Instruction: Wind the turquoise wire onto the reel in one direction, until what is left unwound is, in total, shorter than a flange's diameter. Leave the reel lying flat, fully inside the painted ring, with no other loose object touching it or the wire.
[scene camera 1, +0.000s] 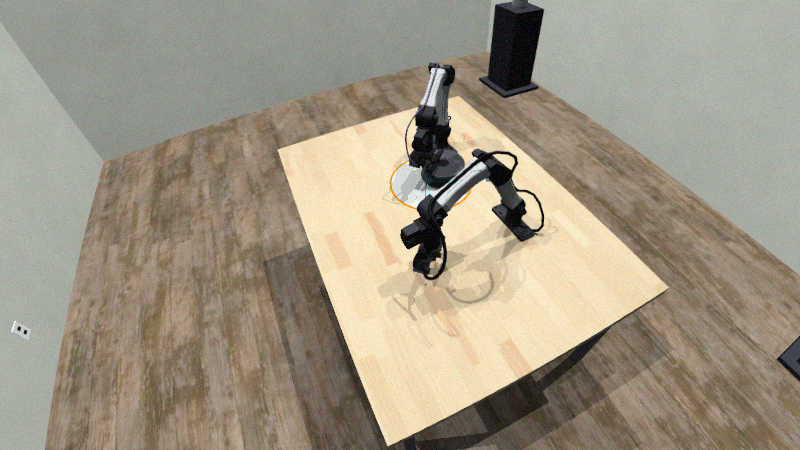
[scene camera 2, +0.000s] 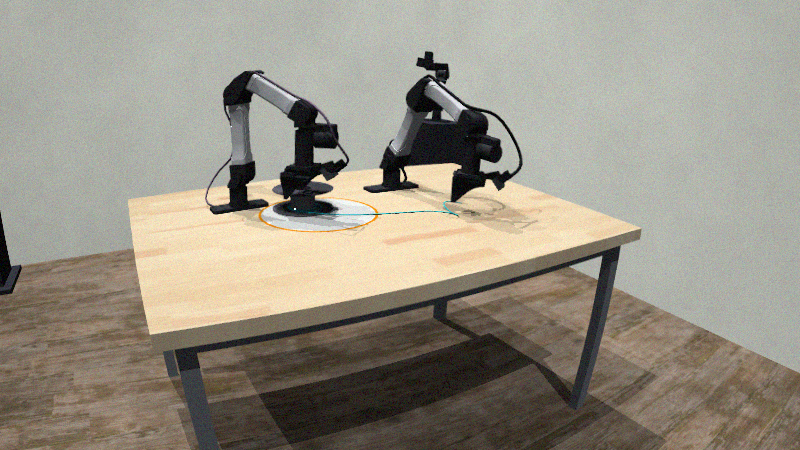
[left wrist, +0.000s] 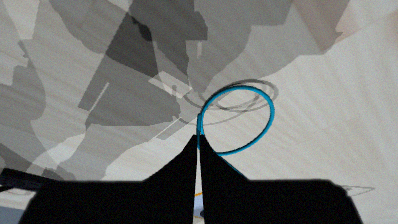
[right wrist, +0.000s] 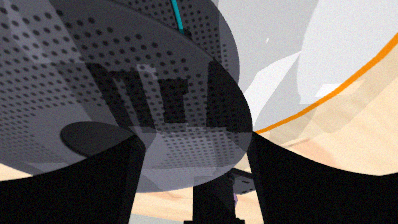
Scene:
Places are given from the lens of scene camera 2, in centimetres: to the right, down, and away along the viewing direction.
my left gripper (scene camera 2: 452, 202): 16, -7, 166
my right gripper (scene camera 2: 291, 196): -33, -9, 159
dark reel (scene camera 2: 299, 200): -31, -8, 162

